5 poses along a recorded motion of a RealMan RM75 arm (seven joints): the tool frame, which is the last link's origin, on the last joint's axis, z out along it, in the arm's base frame.
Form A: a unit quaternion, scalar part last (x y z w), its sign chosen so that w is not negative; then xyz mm.
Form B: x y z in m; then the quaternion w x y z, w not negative. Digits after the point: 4 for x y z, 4 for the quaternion.
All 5 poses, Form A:
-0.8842 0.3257 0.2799 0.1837 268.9 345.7 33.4
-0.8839 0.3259 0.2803 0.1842 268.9 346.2 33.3
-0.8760 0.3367 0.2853 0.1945 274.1 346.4 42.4
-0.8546 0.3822 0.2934 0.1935 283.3 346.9 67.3
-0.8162 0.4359 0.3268 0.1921 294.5 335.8 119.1
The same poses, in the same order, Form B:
0.2689 0.3457 0.0334 0.1837 -0.8842 0.3257 0.2799
0.2689 0.3462 0.0333 0.1842 -0.8839 0.3259 0.2803
0.2741 0.3464 0.0424 0.1945 -0.8760 0.3367 0.2853
0.2833 0.3469 0.0673 0.1935 -0.8546 0.3822 0.2934
0.2945 0.3358 0.1191 0.1921 -0.8162 0.4359 0.3268

